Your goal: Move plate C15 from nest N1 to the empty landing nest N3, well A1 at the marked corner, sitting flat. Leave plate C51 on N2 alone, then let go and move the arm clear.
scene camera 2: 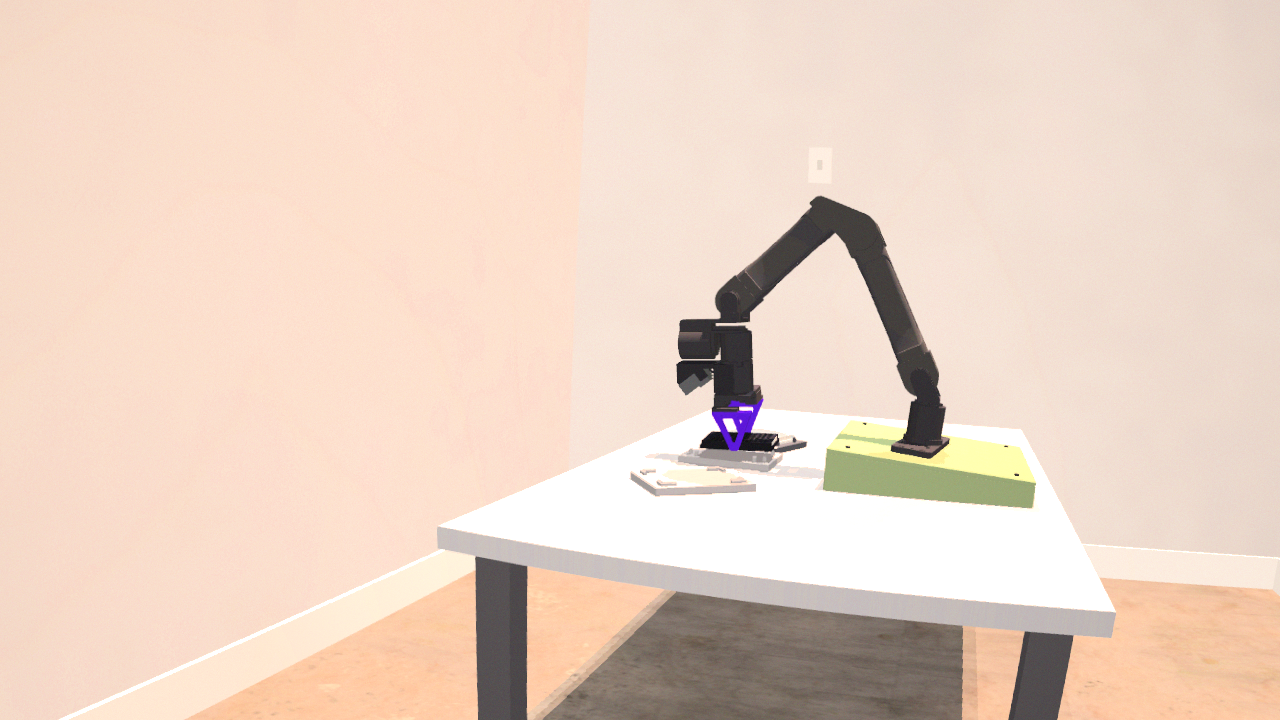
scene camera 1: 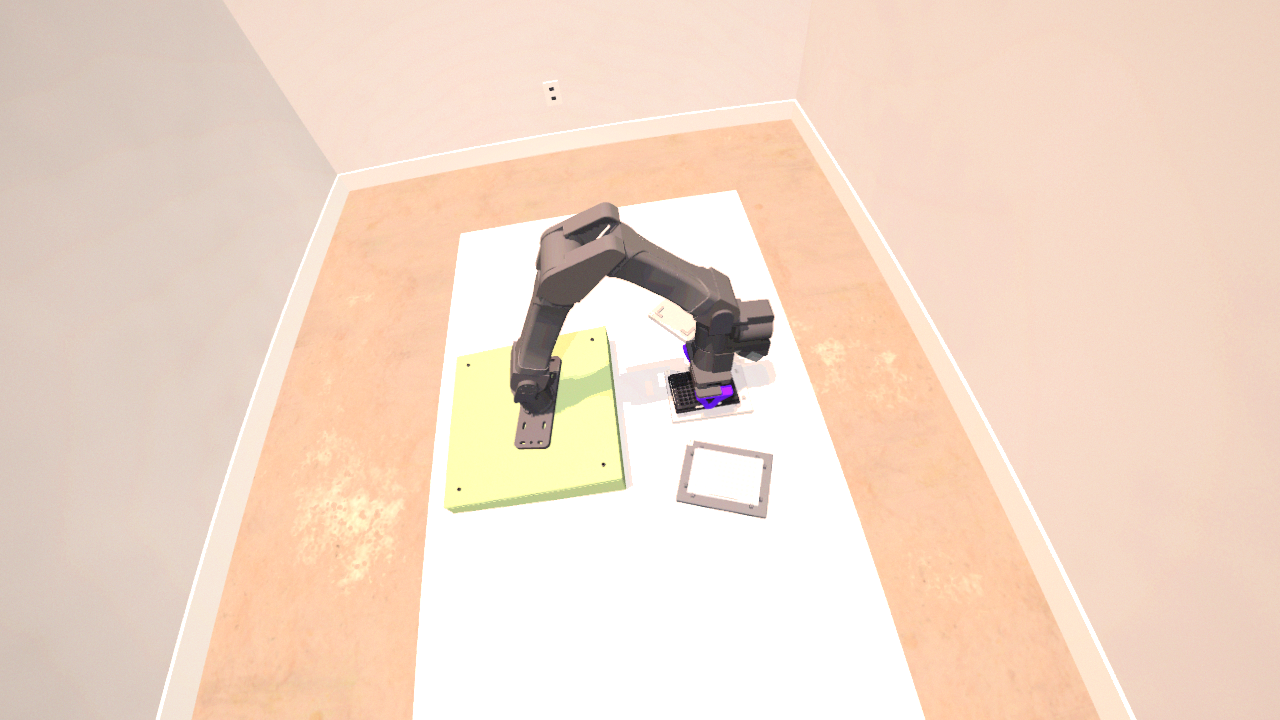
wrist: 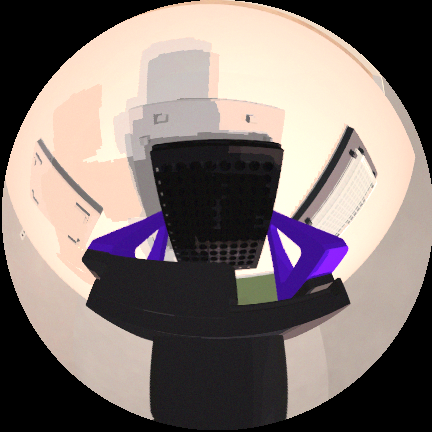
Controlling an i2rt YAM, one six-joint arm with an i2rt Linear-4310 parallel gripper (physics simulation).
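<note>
My gripper (scene camera 1: 705, 390) (scene camera 2: 735, 444) (wrist: 217, 214) is shut on a black well plate (scene camera 1: 682, 394) (scene camera 2: 762, 440) (wrist: 220, 190), its purple fingers on two opposite sides. The plate looks level, slightly above a pale nest (scene camera 1: 707, 417) (scene camera 2: 729, 462) (wrist: 240, 112). A white plate (scene camera 1: 726, 476) (wrist: 350, 195) sits in a grey nest (scene camera 1: 725, 508) (scene camera 2: 711, 488) (wrist: 336, 167) beside it. An empty pale nest (scene camera 1: 673, 322) (scene camera 2: 792, 443) (wrist: 65, 190) lies on the other side, partly behind the arm in scene camera 1. No plate or nest labels are readable, and the black plate's A1 mark cannot be made out.
The arm's base stands on a yellow-green block (scene camera 1: 483, 465) (scene camera 2: 930, 481) on the white table (scene camera 1: 653, 617) (scene camera 2: 805, 546). The grey nest is close to the nest under the held plate. The arm reaches over the table from the block.
</note>
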